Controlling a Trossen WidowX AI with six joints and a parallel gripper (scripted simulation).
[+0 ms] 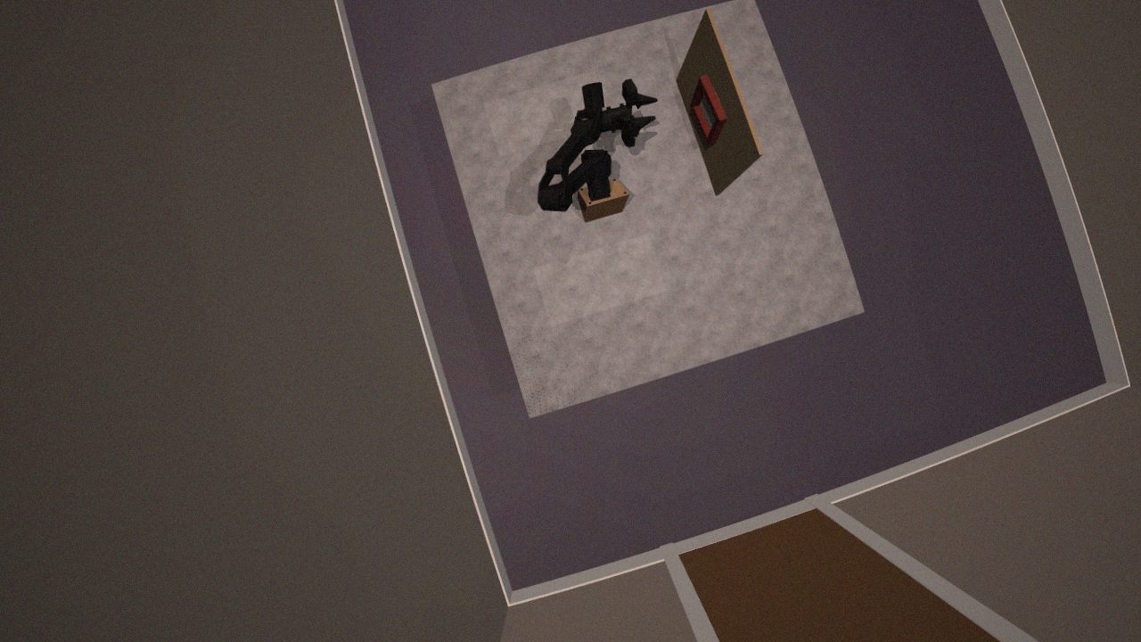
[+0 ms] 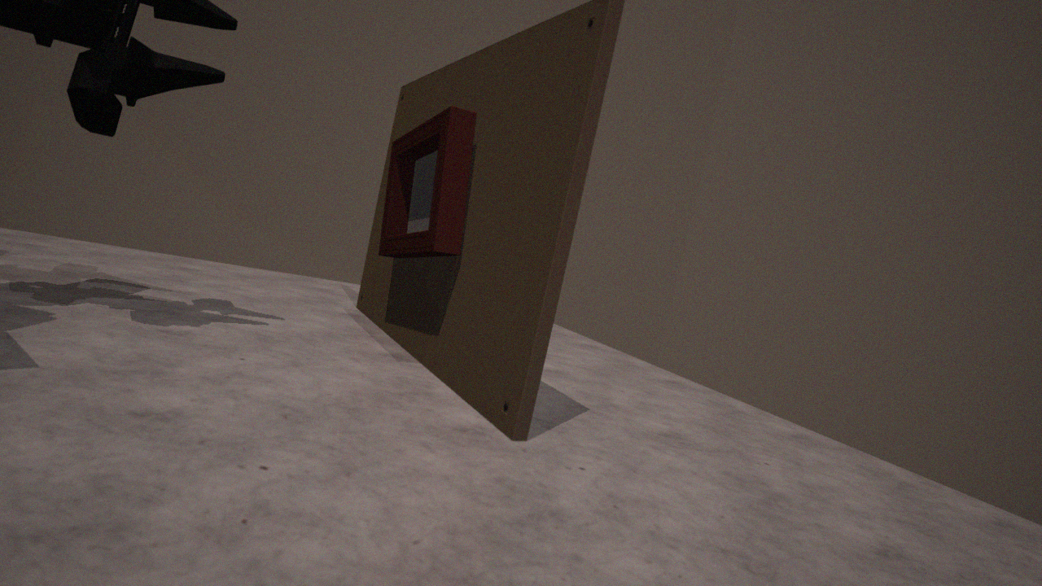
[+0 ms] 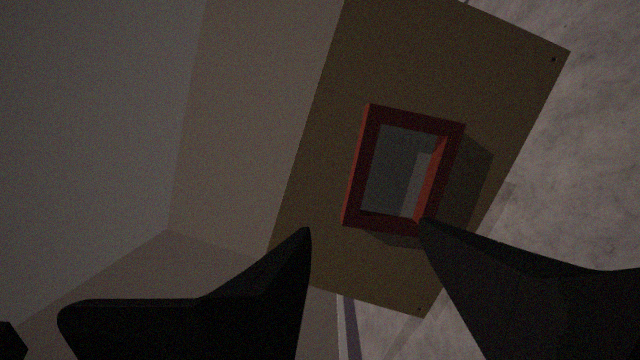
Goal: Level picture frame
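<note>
Right now the red picture frame is 20 cm ahead of my gripper tip and 8 cm below it. Round my gripper tip: tan wall board 21 cm ahead, 9 cm below.
</note>
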